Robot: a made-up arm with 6 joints.
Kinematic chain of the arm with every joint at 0, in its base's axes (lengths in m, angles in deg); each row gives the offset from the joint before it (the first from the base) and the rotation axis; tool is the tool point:
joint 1: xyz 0 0 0.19 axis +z
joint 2: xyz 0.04 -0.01 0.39 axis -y
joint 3: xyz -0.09 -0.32 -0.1 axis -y
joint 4: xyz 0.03 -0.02 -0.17 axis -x
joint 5: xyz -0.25 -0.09 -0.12 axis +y
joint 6: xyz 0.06 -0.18 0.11 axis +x
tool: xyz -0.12 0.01 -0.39
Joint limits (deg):
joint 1: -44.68..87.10
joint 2: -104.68..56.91
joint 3: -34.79..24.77
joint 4: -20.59..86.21
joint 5: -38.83..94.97
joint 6: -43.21..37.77
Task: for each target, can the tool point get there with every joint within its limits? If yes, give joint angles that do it. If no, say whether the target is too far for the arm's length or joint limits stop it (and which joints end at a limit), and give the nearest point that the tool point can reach.
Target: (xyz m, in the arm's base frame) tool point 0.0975 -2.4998 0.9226
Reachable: no: too far | nearest point 0.0423 -1.0848 0.7334 | short by 1.429 m
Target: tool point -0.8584 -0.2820 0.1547
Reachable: yes | joints -27.33 -7.45 -12.52 -4.26 33.01 -8.72
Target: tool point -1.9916 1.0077 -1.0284
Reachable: no: too far | nearest point -0.8932 0.0248 0.0654 | short by 1.835 m
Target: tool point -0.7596 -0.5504 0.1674
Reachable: yes | joints -19.81 -13.49 -8.07 10.58 4.66 -14.95
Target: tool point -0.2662 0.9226 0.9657
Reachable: no: joint limits stop it (at a limit: joint 1, joint 4, joint 6) | nearest point -0.5988 0.2243 0.8539 | short by 0.782 m
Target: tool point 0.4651 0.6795 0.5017
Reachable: no: joint limits stop it (at a limit: joint 1, joint 2, joint 3, joint 4, joint 5) | nearest point 0.4776 0.6379 0.2715 | short by 0.234 m
